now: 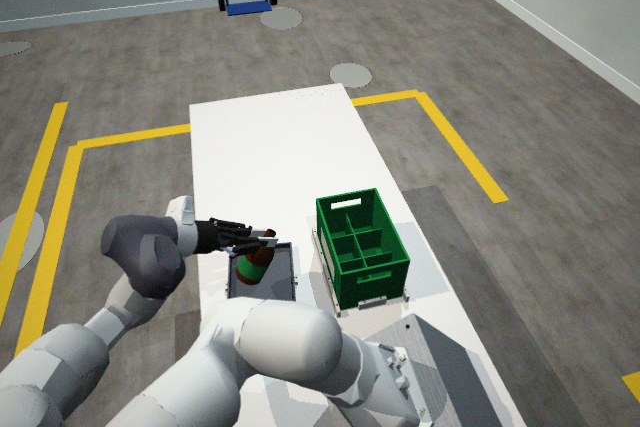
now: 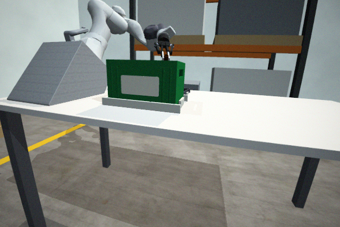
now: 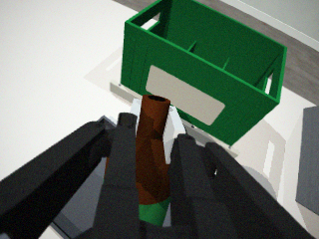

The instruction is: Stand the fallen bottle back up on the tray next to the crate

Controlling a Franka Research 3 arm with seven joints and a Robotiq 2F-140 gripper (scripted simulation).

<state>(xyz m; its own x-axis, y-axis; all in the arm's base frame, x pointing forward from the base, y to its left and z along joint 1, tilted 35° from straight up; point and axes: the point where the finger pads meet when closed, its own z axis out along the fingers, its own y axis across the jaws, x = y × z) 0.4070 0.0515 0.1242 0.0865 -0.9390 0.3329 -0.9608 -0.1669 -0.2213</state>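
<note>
Right now the brown bottle is 5 cm below my hand, 2 cm to the left of it and 1 cm behind it. Also, from my hand: grey tray 20 cm below, 2 cm to the left, 1 cm ahead; green crate 26 cm to the right, 13 cm below, 3 cm behind.
</note>
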